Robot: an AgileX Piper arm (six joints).
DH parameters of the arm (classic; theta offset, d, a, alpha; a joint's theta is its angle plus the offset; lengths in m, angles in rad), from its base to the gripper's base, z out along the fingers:
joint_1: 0 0.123 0 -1.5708
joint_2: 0.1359 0 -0.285 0
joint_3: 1.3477 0 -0.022 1.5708
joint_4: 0 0.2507 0 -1.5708
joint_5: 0 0 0 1.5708
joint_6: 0 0.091 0 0
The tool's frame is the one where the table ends.
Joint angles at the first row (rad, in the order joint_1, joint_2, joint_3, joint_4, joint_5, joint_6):
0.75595 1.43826 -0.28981 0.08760 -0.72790 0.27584
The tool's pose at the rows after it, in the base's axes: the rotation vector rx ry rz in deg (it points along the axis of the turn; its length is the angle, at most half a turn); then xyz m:
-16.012, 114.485, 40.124, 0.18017, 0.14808, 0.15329
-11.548, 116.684, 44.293, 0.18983, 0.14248, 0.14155
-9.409, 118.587, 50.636, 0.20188, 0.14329, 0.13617
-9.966, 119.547, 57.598, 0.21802, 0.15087, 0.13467
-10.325, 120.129, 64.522, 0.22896, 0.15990, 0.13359
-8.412, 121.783, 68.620, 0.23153, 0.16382, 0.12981
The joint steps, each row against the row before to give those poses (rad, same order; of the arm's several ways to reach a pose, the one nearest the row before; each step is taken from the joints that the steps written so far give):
-0.06146 0.08853 0.00000 -0.06355 -0.04272 0.11212
-0.08052 0.07261 -0.00212 -0.12987 -0.05995 0.15241
-0.07425 0.05770 -0.03763 -0.17644 -0.02755 0.16910
-0.05326 0.06019 -0.07380 -0.18273 -0.02165 0.15472
-0.02233 0.05118 -0.06201 -0.13099 -0.03551 0.13132
-0.00440 0.02981 -0.02047 -0.05076 -0.01852 0.08693

